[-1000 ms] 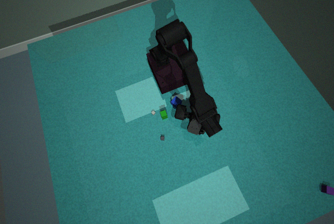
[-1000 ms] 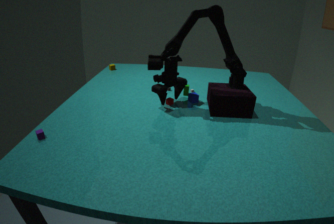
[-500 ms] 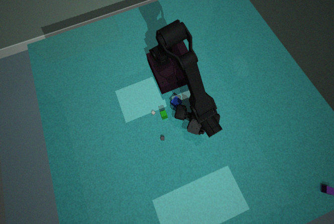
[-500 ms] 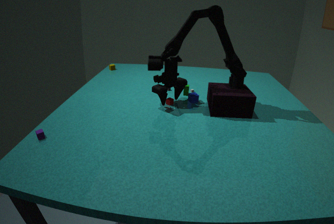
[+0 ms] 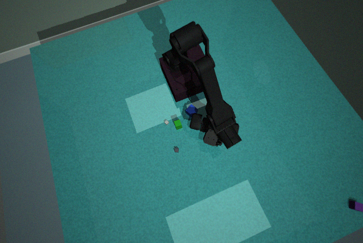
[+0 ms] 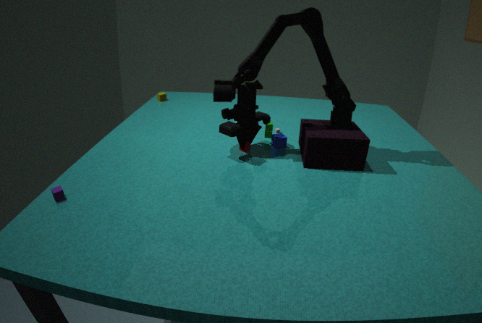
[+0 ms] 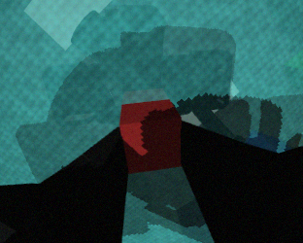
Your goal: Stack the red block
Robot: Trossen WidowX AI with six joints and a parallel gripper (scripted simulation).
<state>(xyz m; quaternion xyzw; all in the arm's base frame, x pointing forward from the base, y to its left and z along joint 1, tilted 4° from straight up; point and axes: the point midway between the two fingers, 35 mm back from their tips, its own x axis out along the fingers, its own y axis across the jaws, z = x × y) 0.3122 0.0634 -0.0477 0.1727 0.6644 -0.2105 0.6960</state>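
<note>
Now: gripper tip 90 mm past the small white cube and 180 mm to the left of it. Round my gripper tip: small grey cube (40 mm ahead, 170 mm to the right); then red block (right at my gripper tip); then blue block (110 mm behind, 60 mm to the right, 10 mm above).
</note>
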